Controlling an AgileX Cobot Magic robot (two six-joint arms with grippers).
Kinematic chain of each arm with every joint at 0, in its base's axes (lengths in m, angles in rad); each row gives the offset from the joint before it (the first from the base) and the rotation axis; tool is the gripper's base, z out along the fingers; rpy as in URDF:
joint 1: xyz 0 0 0.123 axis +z
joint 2: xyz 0 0 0 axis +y
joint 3: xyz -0.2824 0 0.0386 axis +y
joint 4: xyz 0.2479 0 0.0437 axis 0.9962 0 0.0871
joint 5: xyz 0 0 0 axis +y
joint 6: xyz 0.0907 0 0.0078 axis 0.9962 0 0.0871
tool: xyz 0 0 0 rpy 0 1.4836 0
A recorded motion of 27 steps. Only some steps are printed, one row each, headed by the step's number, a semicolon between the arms.
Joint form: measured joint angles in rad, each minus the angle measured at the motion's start. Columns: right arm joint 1, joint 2, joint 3, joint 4, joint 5, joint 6; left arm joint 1, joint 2, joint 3, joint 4, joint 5, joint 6.
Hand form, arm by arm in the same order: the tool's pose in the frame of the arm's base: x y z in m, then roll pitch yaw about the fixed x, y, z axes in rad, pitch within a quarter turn. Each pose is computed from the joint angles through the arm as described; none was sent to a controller.
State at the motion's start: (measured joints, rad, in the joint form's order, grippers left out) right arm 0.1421 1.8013 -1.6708 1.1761 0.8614 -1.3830; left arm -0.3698 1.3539 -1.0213 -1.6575 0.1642 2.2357
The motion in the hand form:
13: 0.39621 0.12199 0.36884 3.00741 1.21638 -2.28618; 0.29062 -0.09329 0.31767 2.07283 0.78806 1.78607
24: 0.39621 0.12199 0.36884 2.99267 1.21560 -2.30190; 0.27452 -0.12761 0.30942 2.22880 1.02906 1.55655
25: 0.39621 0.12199 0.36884 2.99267 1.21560 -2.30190; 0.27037 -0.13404 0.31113 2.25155 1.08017 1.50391
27: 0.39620 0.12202 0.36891 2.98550 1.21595 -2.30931; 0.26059 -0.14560 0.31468 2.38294 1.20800 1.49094
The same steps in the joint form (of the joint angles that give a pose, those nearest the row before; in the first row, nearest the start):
13: 0.0000 0.0000 0.0000 -0.0255 0.0284 0.1014; 0.0000 -0.0027 0.0791 -0.0687 -0.3677 0.1373
24: 0.0000 0.0000 0.0000 -0.0255 0.0284 0.1069; 0.0000 -0.0037 0.1229 -0.0736 0.0562 0.0172
25: 0.0000 0.0000 0.0000 -0.0255 0.0284 0.1069; 0.0000 -0.0037 0.1229 -0.0679 0.1422 -0.0123
27: 0.0000 0.0000 0.0000 -0.0245 0.0284 0.1088; -0.0008 -0.0037 0.1229 -0.0531 0.3108 -0.1167

